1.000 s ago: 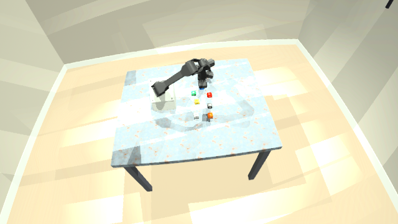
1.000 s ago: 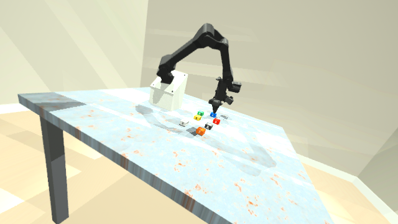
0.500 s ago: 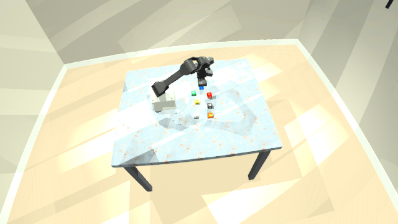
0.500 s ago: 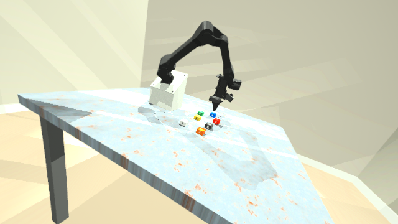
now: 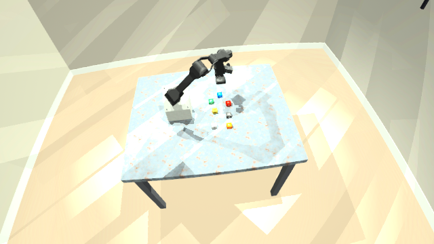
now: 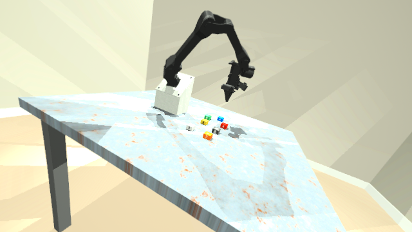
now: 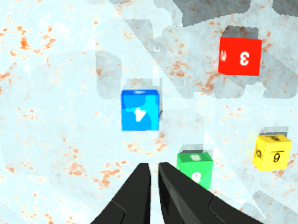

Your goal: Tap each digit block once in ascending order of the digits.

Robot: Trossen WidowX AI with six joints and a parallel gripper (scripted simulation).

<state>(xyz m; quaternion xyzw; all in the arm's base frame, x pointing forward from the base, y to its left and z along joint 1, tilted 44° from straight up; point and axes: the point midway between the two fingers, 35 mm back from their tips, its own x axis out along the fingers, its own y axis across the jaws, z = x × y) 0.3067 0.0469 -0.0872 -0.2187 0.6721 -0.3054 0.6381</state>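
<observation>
Now: the yellow block 7 cm behind my gripper tip, 13 cm to the right of it and 11 cm below it. From my gripper tip the other things lie so: blue block: 1 cm behind, 11 cm below; green block: 8 cm behind, 5 cm to the right, 11 cm below; red block: 3 cm ahead, 9 cm to the right, 11 cm below.
</observation>
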